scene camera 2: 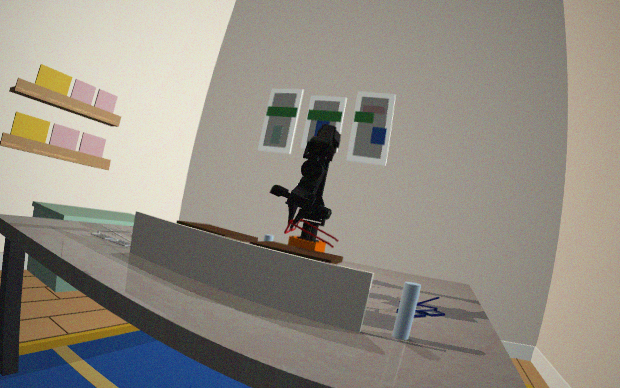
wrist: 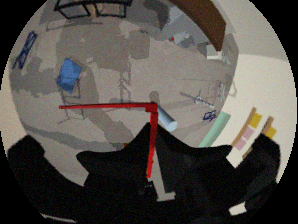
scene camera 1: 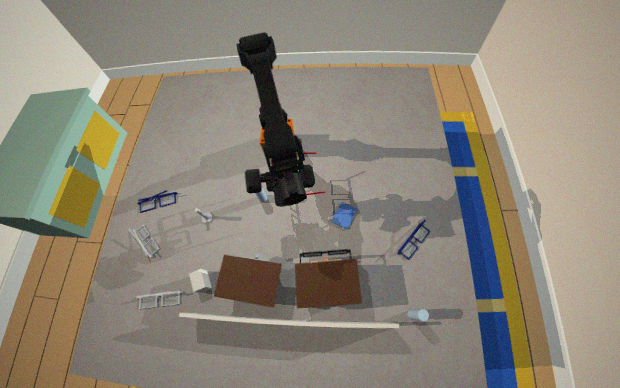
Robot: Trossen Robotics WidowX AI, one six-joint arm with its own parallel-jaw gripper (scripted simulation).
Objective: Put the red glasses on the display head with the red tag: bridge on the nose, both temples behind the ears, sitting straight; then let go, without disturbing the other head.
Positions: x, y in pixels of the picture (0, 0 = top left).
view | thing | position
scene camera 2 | my gripper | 289, 227
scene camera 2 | long board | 332, 294
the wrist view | my gripper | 151, 125
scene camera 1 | my gripper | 277, 189
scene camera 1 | long board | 256, 320
